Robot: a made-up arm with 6 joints. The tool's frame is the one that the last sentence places. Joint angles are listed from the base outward.
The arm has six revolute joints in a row. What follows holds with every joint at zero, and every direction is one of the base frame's. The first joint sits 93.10 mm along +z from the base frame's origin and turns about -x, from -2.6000 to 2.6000 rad. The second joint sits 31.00 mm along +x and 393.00 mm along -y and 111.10 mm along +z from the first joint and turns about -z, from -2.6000 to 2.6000 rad. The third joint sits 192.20 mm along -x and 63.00 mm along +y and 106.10 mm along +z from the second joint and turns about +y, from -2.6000 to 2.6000 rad. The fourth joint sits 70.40 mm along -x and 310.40 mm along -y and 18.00 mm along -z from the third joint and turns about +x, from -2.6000 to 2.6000 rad. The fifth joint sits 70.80 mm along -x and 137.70 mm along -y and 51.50 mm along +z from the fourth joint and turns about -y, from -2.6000 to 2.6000 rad. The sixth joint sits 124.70 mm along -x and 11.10 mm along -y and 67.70 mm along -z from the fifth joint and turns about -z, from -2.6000 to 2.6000 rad. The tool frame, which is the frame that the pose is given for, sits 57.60 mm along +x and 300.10 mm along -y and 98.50 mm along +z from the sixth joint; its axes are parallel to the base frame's.
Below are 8 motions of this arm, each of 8 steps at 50 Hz.
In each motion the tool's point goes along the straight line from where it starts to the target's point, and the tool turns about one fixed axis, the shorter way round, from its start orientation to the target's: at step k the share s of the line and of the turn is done. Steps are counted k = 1, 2, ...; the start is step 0. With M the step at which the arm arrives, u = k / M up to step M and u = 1 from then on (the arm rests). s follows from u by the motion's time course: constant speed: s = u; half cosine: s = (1 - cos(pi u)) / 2; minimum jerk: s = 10 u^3 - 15 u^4 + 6 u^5.
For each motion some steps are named. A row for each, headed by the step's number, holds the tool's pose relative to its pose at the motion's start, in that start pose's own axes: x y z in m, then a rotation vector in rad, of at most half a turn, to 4 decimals.
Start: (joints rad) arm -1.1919 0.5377 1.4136 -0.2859 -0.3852 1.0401
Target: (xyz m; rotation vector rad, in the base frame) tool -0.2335 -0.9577 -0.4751 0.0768 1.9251 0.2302
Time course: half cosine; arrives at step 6
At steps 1, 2, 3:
1: 0.0030 0.0010 0.0003 0.0000 0.0014 0.0034
2: 0.0112 0.0038 0.0012 0.0001 0.0051 0.0128
3: 0.0224 0.0077 0.0024 0.0003 0.0102 0.0255

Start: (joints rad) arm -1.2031 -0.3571 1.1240 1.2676 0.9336 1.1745
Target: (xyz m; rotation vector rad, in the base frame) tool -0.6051 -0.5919 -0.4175 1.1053 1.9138 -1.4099
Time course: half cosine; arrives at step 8
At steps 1, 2, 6, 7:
1: -0.0010 -0.0007 -0.0025 0.0018 0.0035 -0.0071
2: -0.0040 -0.0026 -0.0094 0.0068 0.0137 -0.0271
6: -0.0232 -0.0153 -0.0550 0.0398 0.0796 -0.1582
7: -0.0262 -0.0172 -0.0620 0.0448 0.0897 -0.1783

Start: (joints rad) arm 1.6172 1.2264 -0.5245 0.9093 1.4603 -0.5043
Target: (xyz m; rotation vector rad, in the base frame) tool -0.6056 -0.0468 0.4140 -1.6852 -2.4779 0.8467
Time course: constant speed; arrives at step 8
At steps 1, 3, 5, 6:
1: 0.0046 0.0037 0.0073 -0.0128 0.0044 0.0103
3: 0.0137 0.0111 0.0219 -0.0383 0.0133 0.0308
5: 0.0228 0.0185 0.0365 -0.0639 0.0221 0.0513
6: 0.0273 0.0222 0.0438 -0.0767 0.0265 0.0616

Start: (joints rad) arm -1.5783 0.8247 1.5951 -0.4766 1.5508 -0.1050
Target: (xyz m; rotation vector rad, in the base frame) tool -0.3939 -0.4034 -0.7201 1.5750 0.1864 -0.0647
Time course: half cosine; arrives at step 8
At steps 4, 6, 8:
4: 0.0126 0.0136 0.0125 -0.0126 0.0184 0.0410
6: 0.0216 0.0232 0.0214 -0.0215 0.0314 0.0701
8: 0.0253 0.0272 0.0251 -0.0252 0.0368 0.0821

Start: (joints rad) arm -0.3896 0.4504 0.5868 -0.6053 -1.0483 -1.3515
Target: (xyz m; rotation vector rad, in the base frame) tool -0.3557 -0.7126 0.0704 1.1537 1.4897 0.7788
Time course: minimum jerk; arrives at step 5
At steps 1, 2, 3, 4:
1: 0.0000 0.0014 -0.0008 0.0031 0.0006 -0.0016
2: -0.0001 0.0079 -0.0043 0.0167 0.0032 -0.0088
3: -0.0001 0.0171 -0.0092 0.0360 0.0070 -0.0190
4: -0.0002 0.0236 -0.0127 0.0496 0.0096 -0.0262

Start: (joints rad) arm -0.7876 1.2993 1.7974 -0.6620 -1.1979 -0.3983
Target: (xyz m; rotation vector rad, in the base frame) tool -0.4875 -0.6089 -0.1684 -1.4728 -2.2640 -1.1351
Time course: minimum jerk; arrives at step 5
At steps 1, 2, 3, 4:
1: -0.0002 -0.0005 0.0004 0.0001 0.0013 0.0000
2: -0.0008 -0.0029 0.0023 0.0006 0.0069 0.0001
3: -0.0018 -0.0063 0.0049 0.0013 0.0149 0.0001
4: -0.0025 -0.0087 0.0068 0.0019 0.0205 0.0002

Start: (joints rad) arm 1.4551 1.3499 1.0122 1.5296 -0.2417 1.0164
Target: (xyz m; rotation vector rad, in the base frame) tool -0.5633 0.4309 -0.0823 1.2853 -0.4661 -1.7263
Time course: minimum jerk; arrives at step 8
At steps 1, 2, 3, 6, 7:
1: 0.0000 0.0004 0.0004 -0.0004 -0.0006 -0.0002
2: 0.0003 0.0023 0.0024 -0.0029 -0.0038 -0.0011
3: 0.0008 0.0061 0.0065 -0.0076 -0.0101 -0.0030
6: 0.0027 0.0197 0.0212 -0.0249 -0.0328 -0.0098
7: 0.0030 0.0217 0.0233 -0.0273 -0.0360 -0.0108

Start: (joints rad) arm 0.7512 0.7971 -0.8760 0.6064 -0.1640 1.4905
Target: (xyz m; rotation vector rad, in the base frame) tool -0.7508 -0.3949 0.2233 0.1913 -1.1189 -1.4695
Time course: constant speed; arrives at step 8
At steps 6, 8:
6: -0.0073 0.0044 0.0467 -0.0713 -0.0617 0.0298
8: -0.0098 0.0059 0.0622 -0.0951 -0.0823 0.0397

